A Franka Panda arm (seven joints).
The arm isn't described. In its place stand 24 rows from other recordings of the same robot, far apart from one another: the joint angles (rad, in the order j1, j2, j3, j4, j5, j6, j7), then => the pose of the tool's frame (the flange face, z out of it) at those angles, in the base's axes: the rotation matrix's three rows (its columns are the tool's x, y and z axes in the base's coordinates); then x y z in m.
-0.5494 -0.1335 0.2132 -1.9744 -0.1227 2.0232 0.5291 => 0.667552 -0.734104 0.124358; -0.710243 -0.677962 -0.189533; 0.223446 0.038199 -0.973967; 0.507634 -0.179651 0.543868
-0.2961 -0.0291 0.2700 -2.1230 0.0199 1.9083 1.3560 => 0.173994 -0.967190 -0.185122; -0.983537 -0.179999 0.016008; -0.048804 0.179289 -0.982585; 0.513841 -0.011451 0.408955
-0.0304 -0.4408 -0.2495 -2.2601 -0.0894 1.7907 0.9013 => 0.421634 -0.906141 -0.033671; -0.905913 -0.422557 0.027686; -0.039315 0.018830 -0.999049; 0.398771 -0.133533 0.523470
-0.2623 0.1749 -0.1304 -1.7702 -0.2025 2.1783 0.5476 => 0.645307 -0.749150 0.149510; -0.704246 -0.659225 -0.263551; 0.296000 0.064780 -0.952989; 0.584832 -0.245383 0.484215
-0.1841 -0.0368 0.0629 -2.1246 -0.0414 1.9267 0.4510 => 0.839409 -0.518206 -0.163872; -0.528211 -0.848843 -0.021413; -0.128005 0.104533 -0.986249; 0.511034 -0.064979 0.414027
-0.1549 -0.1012 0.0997 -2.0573 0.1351 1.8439 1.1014 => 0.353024 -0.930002 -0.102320; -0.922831 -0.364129 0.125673; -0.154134 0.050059 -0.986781; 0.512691 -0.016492 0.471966
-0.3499 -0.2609 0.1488 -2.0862 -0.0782 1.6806 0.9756 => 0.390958 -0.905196 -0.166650; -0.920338 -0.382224 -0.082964; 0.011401 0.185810 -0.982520; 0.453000 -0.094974 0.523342
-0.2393 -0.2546 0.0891 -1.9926 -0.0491 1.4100 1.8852 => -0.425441 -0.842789 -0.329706; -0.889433 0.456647 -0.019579; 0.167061 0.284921 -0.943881; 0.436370 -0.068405 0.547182
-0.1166 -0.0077 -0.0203 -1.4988 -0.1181 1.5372 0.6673 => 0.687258 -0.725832 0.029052; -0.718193 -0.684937 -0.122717; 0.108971 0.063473 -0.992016; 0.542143 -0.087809 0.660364
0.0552 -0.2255 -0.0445 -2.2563 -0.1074 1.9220 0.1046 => 0.993438 -0.044594 -0.105316; -0.054391 -0.994267 -0.092058; -0.100607 0.097182 -0.990169; 0.466600 -0.003143 0.447151
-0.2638 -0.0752 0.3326 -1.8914 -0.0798 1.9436 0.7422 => 0.786795 -0.603344 0.130113; -0.596654 -0.797451 -0.089866; 0.157979 -0.006926 -0.987418; 0.551609 0.037316 0.544098
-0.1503 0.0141 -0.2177 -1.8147 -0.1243 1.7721 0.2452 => 0.832481 -0.545752 -0.095553; -0.553428 -0.827278 -0.096587; -0.026336 0.133288 -0.990727; 0.519936 -0.211443 0.518652
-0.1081 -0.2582 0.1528 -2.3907 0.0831 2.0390 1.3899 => 0.174420 -0.979989 -0.095914; -0.983496 -0.178142 0.031650; -0.048103 0.088810 -0.994886; 0.445314 0.025279 0.408778
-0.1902 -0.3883 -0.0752 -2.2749 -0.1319 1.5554 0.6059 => 0.629585 -0.698841 -0.339477; -0.747217 -0.664331 -0.018190; -0.212813 0.265115 -0.940439; 0.378137 -0.119778 0.486102
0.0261 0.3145 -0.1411 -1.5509 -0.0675 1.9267 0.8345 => 0.602778 -0.796152 0.052922; -0.788551 -0.604525 -0.112859; 0.121846 0.026298 -0.992201; 0.657935 -0.069901 0.476176
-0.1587 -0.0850 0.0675 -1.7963 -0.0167 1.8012 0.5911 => 0.774283 -0.626799 0.087226; -0.626866 -0.778547 -0.030051; 0.086746 -0.031411 -0.995735; 0.542173 -0.049683 0.584017
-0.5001 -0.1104 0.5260 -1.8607 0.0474 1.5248 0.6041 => 0.807373 -0.540093 -0.237589; -0.558398 -0.829487 -0.011934; -0.190632 0.142305 -0.971292; 0.504177 0.028289 0.536872
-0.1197 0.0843 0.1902 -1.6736 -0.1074 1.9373 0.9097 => 0.671157 -0.717505 0.186375; -0.719070 -0.691234 -0.071656; 0.180242 -0.085924 -0.979862; 0.606153 0.031400 0.562142
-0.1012 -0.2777 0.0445 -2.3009 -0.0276 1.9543 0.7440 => 0.701777 -0.708846 -0.071037; -0.711924 -0.701449 -0.033663; -0.025967 0.074197 -0.996905; 0.453813 -0.026901 0.452966
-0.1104 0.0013 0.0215 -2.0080 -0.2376 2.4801 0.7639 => 0.655340 -0.609402 0.446272; -0.598749 -0.779299 -0.184914; 0.460467 -0.146023 -0.875584; 0.590262 -0.051741 0.505010
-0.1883 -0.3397 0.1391 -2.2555 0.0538 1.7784 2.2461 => -0.676075 -0.723627 -0.138874; -0.732045 0.681095 0.014823; 0.083860 0.111684 -0.990199; 0.434757 -0.013050 0.486575
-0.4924 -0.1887 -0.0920 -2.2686 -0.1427 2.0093 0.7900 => 0.262245 -0.957850 -0.117265; -0.964704 -0.257208 -0.056477; 0.023935 0.127937 -0.991493; 0.393410 -0.271471 0.430798
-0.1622 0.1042 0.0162 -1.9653 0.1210 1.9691 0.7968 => 0.538223 -0.839042 -0.079524; -0.829554 -0.544064 0.125839; -0.148850 -0.001760 -0.988858; 0.563722 -0.075211 0.412648
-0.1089 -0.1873 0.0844 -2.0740 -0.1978 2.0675 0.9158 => 0.627227 -0.757853 0.179570; -0.733034 -0.652337 -0.192660; 0.263148 -0.010790 -0.964695; 0.518733 -0.020642 0.529286
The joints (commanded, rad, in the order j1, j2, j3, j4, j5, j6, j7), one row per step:
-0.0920, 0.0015, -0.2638, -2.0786, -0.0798, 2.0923, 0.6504
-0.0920, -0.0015, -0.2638, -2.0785, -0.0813, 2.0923, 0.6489
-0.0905, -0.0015, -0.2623, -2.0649, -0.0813, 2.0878, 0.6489
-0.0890, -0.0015, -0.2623, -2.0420, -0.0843, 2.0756, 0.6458
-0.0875, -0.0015, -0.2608, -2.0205, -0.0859, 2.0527, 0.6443
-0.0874, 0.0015, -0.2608, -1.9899, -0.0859, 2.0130, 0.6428
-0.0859, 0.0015, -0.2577, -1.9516, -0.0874, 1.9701, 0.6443
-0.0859, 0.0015, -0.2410, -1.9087, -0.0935, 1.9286, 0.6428
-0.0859, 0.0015, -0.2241, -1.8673, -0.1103, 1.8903, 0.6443
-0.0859, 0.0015, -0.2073, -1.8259, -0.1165, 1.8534, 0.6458
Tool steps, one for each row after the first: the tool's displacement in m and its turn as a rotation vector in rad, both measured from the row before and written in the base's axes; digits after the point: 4 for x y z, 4 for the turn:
-0.0003, -0.0001, 0.0016, -0.0015, -0.0025, 0.0022
0.0029, 0.0006, 0.0059, -0.0033, -0.0085, 0.0027
0.0035, -0.0007, 0.0097, -0.0067, -0.0088, 0.0051
0.0023, 0.0006, 0.0081, -0.0017, 0.0021, 0.0035
0.0018, -0.0010, 0.0093, 0.0020, 0.0120, -0.0015
0.0029, 0.0011, 0.0144, -0.0012, 0.0050, 0.0003
0.0054, 0.0071, 0.0168, -0.0071, 0.0010, 0.0168
0.0046, 0.0068, 0.0166, -0.0173, 0.0021, 0.0170
0.0041, 0.0077, 0.0167, -0.0082, -0.0026, 0.0130

